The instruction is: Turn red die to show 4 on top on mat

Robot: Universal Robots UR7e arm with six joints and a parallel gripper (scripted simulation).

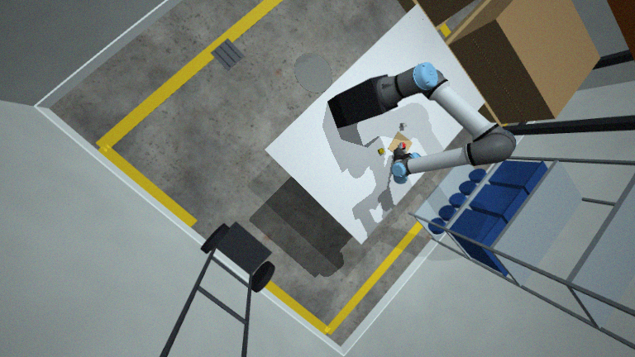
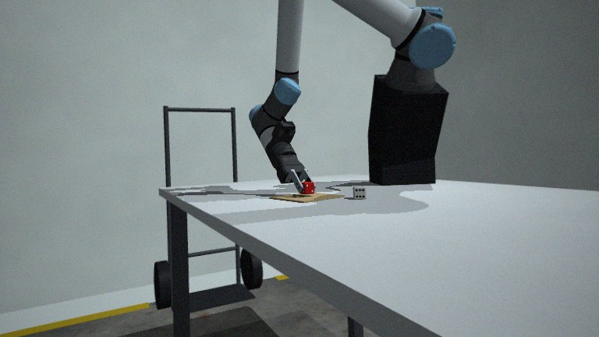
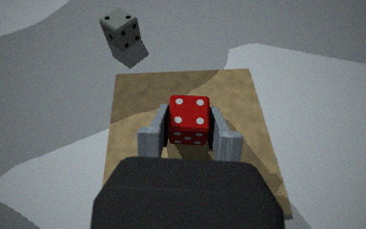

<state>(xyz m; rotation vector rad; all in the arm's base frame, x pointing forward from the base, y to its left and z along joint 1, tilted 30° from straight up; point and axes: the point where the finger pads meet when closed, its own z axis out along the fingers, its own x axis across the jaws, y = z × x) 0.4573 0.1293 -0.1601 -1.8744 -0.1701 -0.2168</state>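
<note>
The red die lies 1 cm to the left of my hand and 1 cm below it. Round my hand: yellow die: 8 cm behind, 13 cm to the right, 2 cm below; white die: 9 cm behind, 11 cm to the left, 2 cm below; tan mat: 1 cm to the left, 3 cm below.
</note>
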